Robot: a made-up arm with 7 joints.
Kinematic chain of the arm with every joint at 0, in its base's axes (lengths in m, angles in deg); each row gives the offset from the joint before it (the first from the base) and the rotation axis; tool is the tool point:
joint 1: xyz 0 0.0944 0 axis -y
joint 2: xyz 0 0.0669 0 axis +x
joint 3: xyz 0 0 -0.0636 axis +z
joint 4: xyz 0 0 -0.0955 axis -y
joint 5: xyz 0 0 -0.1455 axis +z
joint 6: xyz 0 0 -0.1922 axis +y
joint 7: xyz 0 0 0 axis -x
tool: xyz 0 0 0
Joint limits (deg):
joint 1: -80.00..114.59
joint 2: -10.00..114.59
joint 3: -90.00..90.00
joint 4: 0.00..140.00
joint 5: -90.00..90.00
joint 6: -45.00..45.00
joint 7: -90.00..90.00
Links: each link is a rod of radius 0.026 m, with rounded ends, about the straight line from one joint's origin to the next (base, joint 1, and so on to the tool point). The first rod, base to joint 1, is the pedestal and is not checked.
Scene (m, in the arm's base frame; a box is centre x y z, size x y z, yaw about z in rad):
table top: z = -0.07
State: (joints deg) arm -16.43 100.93 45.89 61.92 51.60 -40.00 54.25
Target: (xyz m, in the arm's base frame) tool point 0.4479 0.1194 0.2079
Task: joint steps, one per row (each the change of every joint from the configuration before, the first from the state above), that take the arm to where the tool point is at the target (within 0.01 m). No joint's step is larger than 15 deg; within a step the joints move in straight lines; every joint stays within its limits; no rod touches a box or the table.
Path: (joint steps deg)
1: 13.95 -1.37 -1.94 -8.96 -0.70 3.63 -1.60
2: 13.95 -1.36 -1.94 -8.96 -0.70 3.62 -1.60
3: 13.95 -1.37 -1.94 -8.97 -0.71 3.63 -1.61
4: 13.95 -1.36 -1.94 -8.96 -0.70 3.63 -1.60
5: 13.95 -1.37 -1.94 -8.96 -0.70 3.63 -1.60
6: 13.95 -1.36 -1.94 -8.96 -0.70 3.62 -1.60
7: 6.07 -14.37 -0.64 0.07 0.60 -3.10 1.37
8: 6.07 -14.36 -0.63 0.07 0.60 -3.11 1.37
9: 6.08 -14.36 -0.64 0.07 0.60 -3.11 1.38
10: 6.07 -14.36 -0.64 0.07 0.61 -3.11 1.37
11: 6.08 -14.36 -0.64 0.07 0.60 -3.11 1.37
12: 6.07 -14.36 -0.63 0.06 0.60 -3.11 1.38
13: 6.08 -14.36 -0.64 0.07 0.60 -3.11 1.37

